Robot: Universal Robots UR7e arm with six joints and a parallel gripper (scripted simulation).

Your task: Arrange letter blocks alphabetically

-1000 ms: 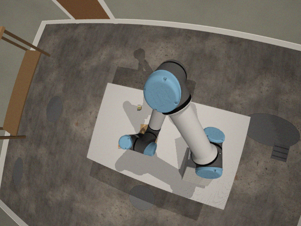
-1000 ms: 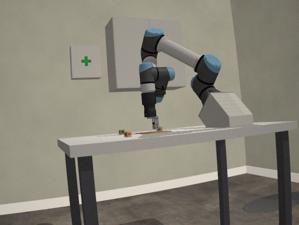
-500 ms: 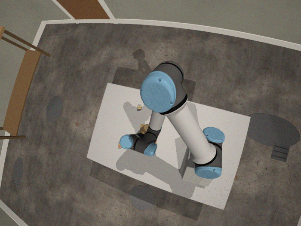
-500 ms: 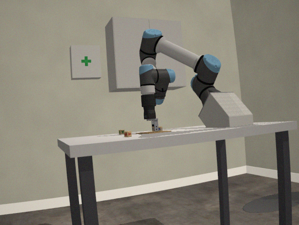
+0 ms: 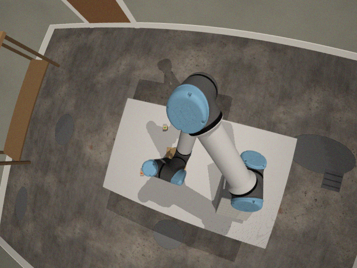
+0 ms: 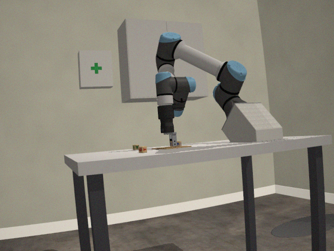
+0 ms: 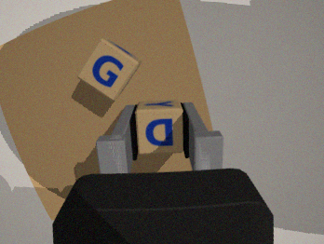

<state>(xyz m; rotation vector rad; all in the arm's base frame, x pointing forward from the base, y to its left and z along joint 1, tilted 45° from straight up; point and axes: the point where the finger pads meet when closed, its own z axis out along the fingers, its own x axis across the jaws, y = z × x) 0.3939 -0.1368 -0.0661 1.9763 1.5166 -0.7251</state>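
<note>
Right now the tan mat is 1 cm behind my hand, 4 cm to the right of it and 3 cm below it. Also, from my hand: red-marked block 21 cm ahead, 9 cm to the left, 1 cm below.
</note>
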